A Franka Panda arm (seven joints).
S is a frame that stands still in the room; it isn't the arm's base.
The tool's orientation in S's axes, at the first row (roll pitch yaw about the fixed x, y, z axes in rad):
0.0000 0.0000 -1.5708
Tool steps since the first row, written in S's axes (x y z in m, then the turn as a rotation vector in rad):
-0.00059 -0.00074 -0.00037 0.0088 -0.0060 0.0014
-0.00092 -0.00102 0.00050 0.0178 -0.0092 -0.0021
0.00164 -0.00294 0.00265 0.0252 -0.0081 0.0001
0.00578 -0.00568 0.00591 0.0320 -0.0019 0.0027
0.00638 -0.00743 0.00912 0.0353 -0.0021 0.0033
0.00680 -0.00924 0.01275 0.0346 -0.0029 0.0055
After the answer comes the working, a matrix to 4 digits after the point.
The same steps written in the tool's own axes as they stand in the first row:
0.00074 -0.00059 -0.00037 0.0060 0.0088 0.0014
0.00102 -0.00092 0.00050 0.0092 0.0178 -0.0021
0.00294 0.00164 0.00265 0.0081 0.0252 0.0001
0.00568 0.00578 0.00591 0.0019 0.0320 0.0027
0.00743 0.00638 0.00912 0.0021 0.0353 0.0033
0.00924 0.00680 0.01275 0.0029 0.0346 0.0055

The tool's axes in the first row as the columns of a matrix, in S's axes (rounded; the answer above uses it unrounded):
0.0000 1.0000 0.0000
-1.0000 0.0000 0.0000
0.0000 0.0000 1.0000

